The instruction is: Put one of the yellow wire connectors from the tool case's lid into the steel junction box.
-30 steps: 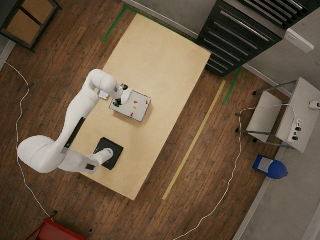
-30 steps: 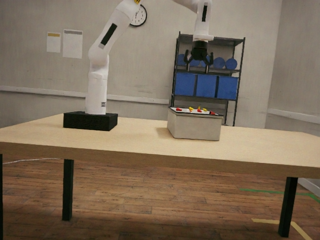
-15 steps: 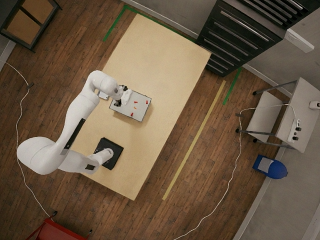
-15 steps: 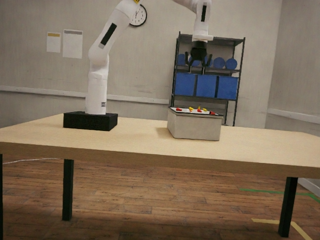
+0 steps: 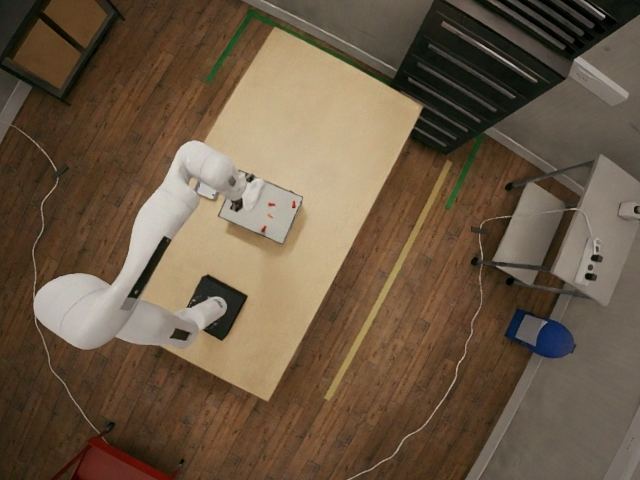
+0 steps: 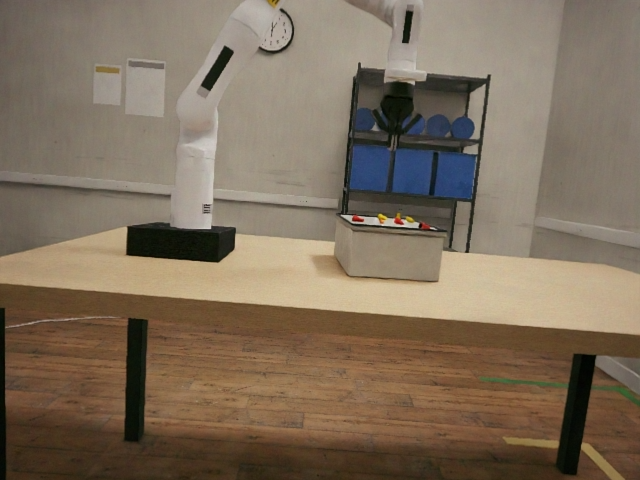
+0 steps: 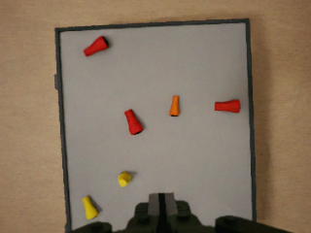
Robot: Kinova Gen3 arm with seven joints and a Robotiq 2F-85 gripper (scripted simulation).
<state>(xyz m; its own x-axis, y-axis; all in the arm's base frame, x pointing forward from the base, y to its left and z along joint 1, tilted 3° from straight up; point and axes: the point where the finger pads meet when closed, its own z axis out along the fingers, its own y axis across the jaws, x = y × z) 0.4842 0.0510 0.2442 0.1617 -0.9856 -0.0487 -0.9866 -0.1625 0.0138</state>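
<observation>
Now: hand 23 cm above the grey tool case. From my hand the other things lie so: orange connector: 1 cm behind, 6 cm to the right, 19 cm below.
</observation>
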